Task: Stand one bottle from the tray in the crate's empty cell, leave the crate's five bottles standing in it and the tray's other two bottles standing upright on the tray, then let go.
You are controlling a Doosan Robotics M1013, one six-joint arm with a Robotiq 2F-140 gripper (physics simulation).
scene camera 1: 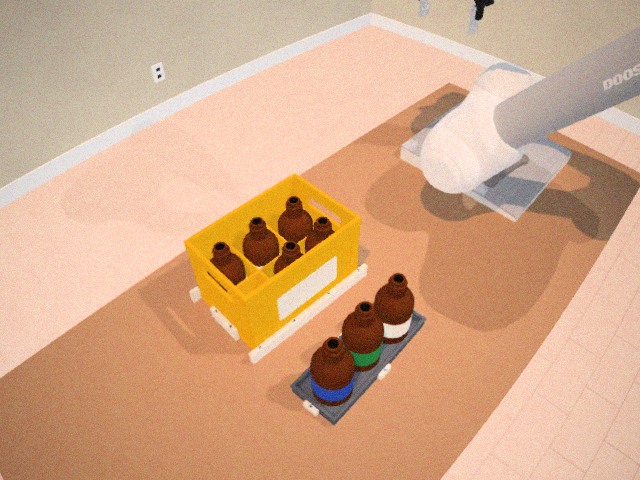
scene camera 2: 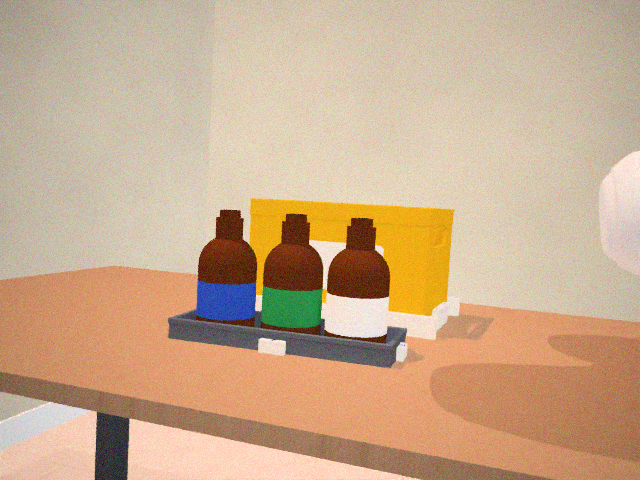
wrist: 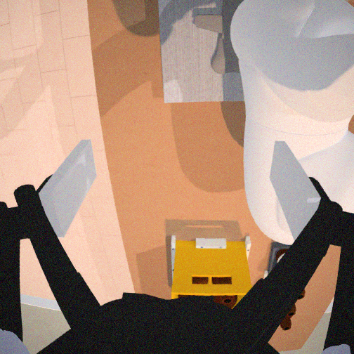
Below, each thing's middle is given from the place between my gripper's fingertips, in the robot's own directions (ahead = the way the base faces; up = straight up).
My hand is 55 cm short of the green-label bottle (scene camera 2: 292,292), 35 cm to the right of it and 31 cm above it.
